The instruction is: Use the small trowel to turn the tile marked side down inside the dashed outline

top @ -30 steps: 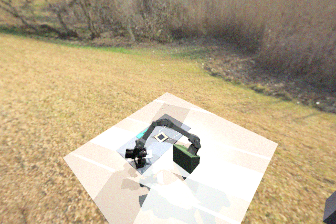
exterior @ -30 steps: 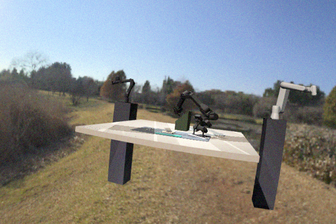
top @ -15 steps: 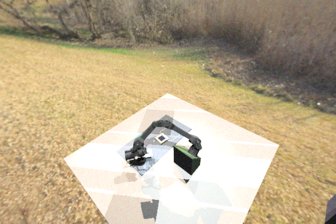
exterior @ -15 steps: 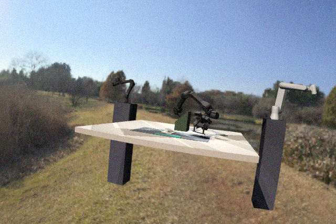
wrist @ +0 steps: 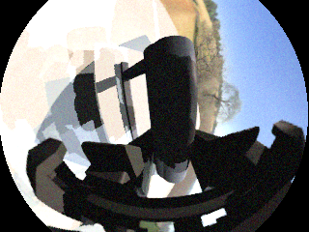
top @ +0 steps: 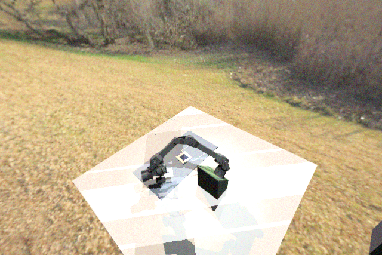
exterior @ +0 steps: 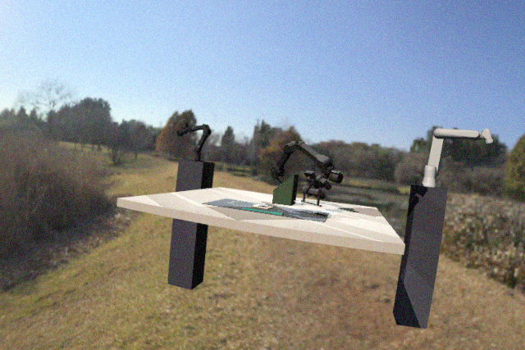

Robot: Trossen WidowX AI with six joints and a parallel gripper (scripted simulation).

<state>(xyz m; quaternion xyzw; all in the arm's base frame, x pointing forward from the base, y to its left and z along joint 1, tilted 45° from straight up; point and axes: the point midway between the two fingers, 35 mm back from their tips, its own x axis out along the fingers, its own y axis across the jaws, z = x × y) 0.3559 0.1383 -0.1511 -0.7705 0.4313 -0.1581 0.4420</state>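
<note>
My gripper tip is 20 mm short of the grey mat, 190 mm to the left of it and 120 mm above it. From my gripper tip the other things lie so: tile: 10 mm behind, 230 mm to the right, 100 mm below; teal trowel: 160 mm ahead, 170 mm to the right, 100 mm below.
</note>
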